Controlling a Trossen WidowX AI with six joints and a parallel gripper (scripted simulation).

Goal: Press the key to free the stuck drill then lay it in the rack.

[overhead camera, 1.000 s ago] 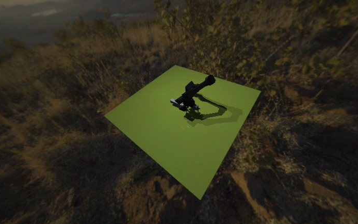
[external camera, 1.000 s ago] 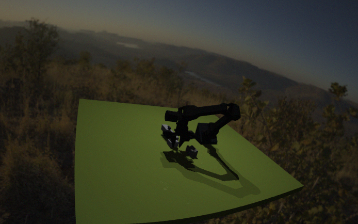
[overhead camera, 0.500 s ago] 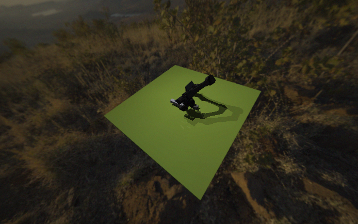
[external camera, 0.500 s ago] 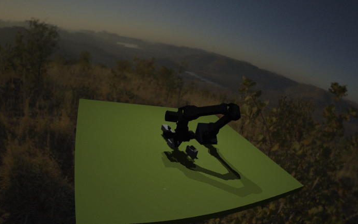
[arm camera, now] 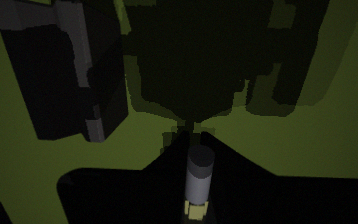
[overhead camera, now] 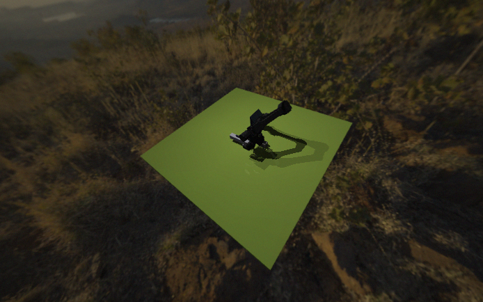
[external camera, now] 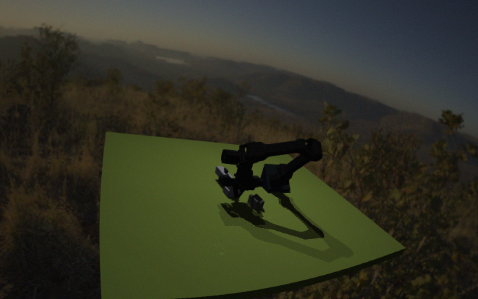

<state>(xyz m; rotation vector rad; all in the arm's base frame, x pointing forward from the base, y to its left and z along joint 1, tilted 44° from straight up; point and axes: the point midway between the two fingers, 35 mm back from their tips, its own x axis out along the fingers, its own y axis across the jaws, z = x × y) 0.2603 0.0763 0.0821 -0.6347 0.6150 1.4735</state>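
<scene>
Right now my gripper tip is 50 mm to the left of the drill and 30 mm below it. From my gripper tip the other things lie so: dark key 150 mm to the right, 40 mm above; pale grey block 120 mm to the right, 20 mm above; dark grey rack 80 mm behind, 40 mm to the left.
</scene>
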